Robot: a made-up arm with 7 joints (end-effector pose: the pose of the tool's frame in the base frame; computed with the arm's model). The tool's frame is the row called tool.
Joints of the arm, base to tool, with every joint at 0 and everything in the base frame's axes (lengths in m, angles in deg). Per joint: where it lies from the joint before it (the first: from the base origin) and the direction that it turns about. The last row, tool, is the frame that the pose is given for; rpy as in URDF.
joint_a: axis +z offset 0 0 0.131
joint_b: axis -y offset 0 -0.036 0.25
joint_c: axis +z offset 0 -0.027 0.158
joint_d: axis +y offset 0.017 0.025 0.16
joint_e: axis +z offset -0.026 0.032 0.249
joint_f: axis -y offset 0 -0.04 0.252
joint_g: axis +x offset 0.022 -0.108 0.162
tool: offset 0 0 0 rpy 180 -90 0
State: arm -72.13 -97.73 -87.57 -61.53 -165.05 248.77 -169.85
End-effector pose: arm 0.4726 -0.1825 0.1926 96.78 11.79 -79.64
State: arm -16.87 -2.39 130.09 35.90 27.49 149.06 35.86
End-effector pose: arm 0.0417 0.1606 1.0306 2.34 32.70 -11.06
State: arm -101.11 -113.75 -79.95 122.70 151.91 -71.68 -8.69
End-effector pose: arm -0.5091 0.1374 0.0154 -115.30 39.39 -163.02
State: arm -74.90 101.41 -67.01 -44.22 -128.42 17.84 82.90
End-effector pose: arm 0.3005 0.7873 0.1918 167.09 -25.61 -8.65
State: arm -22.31 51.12 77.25 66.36 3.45 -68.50 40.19
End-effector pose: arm 0.0069 0.5089 0.7945 126.41 -11.09 2.39
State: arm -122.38 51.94 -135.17 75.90 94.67 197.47 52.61
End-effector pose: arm -0.1490 0.5051 0.4006 -118.53 11.94 -117.23
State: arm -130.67 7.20 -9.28 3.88 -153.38 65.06 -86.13
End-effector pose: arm 0.1212 -0.1207 1.2936 28.26 -2.24 160.11
